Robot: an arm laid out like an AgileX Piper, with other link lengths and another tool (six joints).
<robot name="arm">
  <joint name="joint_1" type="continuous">
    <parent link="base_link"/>
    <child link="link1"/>
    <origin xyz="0 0 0.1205" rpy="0 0 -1.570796"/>
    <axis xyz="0 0 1"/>
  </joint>
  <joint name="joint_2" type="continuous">
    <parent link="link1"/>
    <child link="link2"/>
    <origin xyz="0 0 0" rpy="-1.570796 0 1.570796"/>
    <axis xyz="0 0 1"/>
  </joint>
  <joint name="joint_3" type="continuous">
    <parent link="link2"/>
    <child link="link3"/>
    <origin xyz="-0.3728 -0.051 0" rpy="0 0 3.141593"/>
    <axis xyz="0 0 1"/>
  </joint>
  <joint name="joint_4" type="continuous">
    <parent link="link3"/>
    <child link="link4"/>
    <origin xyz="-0.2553 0.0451 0" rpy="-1.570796 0 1.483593"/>
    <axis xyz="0 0 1"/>
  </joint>
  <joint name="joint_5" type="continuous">
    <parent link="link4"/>
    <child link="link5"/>
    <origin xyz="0 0 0" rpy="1.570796 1.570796 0"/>
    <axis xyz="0 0 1"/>
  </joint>
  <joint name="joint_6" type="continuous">
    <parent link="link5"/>
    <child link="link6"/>
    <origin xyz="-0.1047 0 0" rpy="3.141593 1.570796 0"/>
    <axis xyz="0 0 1"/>
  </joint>
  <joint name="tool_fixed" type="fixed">
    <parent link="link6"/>
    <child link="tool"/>
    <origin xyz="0.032 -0.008 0.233" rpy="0.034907 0 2.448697"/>
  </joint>
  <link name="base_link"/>
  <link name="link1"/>
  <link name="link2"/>
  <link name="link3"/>
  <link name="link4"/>
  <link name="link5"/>
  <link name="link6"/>
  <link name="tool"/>
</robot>
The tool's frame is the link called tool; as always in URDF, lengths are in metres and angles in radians. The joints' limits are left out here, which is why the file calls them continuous.
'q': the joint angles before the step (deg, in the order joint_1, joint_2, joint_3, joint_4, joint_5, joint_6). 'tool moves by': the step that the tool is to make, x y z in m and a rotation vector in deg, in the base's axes. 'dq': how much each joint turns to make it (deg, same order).
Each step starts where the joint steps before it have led.
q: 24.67, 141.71, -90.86, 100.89, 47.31, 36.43
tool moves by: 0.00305, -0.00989, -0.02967, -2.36, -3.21, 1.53
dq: -0.61, 2.17, 0.00, 0.00, -0.28, -5.79
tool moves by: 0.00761, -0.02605, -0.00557, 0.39, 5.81, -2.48
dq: -3.01, 0.36, 0.00, -3.35, 1.48, 6.97
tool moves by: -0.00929, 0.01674, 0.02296, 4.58, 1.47, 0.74
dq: 0.54, 0.06, -0.05, 2.81, 3.72, 0.36
